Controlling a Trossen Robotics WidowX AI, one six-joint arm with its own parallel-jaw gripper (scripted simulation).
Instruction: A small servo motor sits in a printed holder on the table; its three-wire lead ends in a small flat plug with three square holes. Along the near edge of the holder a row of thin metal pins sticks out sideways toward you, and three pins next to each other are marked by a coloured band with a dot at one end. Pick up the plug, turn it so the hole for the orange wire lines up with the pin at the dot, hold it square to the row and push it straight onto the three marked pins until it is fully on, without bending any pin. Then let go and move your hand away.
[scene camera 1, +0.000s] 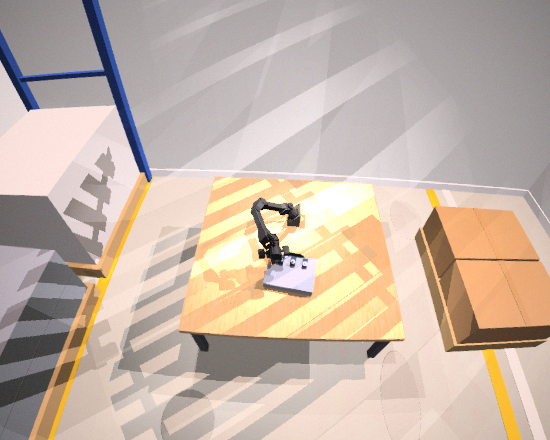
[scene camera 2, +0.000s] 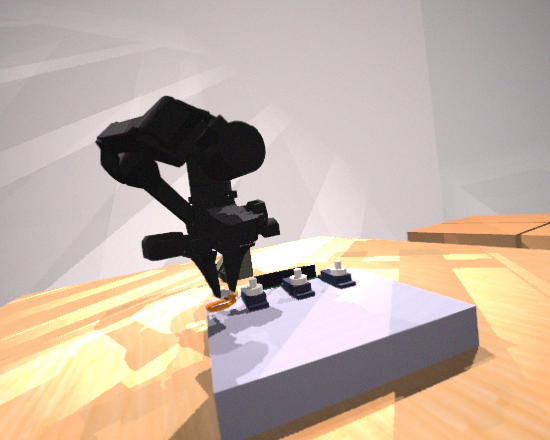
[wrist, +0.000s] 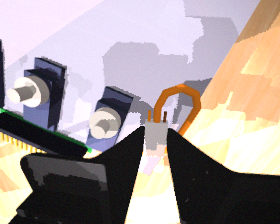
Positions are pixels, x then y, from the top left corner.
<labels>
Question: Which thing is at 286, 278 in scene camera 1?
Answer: A pale grey holder.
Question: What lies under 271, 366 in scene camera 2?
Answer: A pale grey holder.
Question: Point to my gripper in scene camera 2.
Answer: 225, 295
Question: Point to a pale grey holder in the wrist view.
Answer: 139, 55
</labels>
